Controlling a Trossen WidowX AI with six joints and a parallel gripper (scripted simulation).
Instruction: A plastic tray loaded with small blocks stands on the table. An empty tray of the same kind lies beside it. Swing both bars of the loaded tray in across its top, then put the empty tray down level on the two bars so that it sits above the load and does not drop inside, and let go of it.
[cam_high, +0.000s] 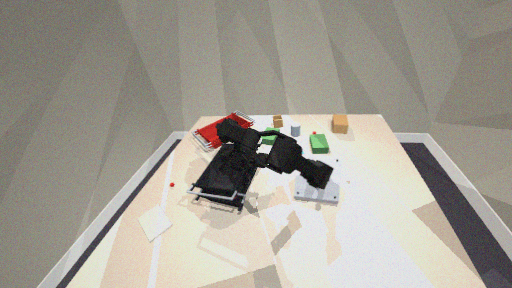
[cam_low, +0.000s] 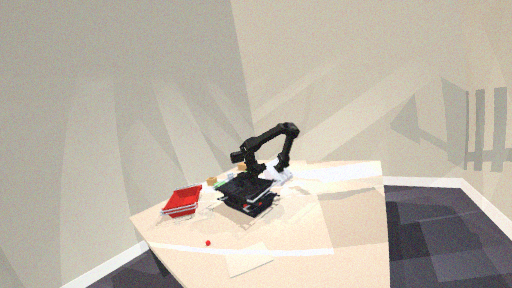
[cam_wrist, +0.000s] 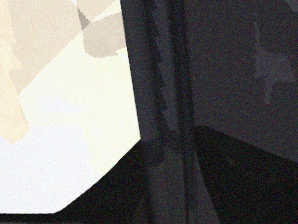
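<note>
Right now my gripper tip is 8 cm short of the black tray and 2 cm below it. Round my gripper tip: grey cylinder: 12 cm behind, 44 cm to the right, 6 cm below; then white sheet: 32 cm ahead, 29 cm to the left, 9 cm below.
</note>
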